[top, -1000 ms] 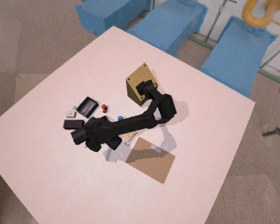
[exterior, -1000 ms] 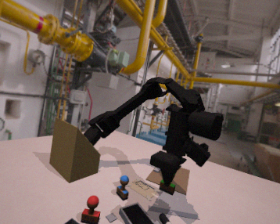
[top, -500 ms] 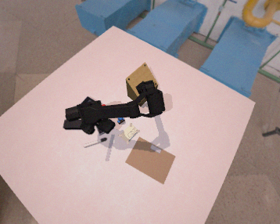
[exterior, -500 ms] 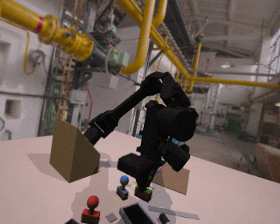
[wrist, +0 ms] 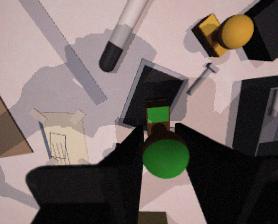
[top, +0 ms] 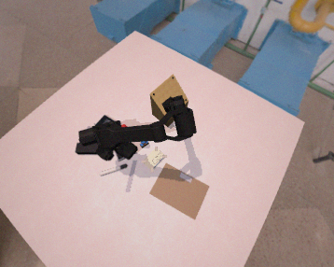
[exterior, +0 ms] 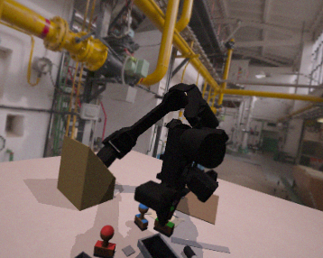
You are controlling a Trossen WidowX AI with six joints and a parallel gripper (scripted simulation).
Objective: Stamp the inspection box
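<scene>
Right now my gripper tip is 80 mm above the ink pad. The rest, counted from my gripper tip: green-knobbed stamp (right at my gripper tip); then marker (80 mm ahead, 40 mm to the left, 70 mm below); then orange stamp (80 mm ahead, 60 mm to the right, 60 mm below).
</scene>
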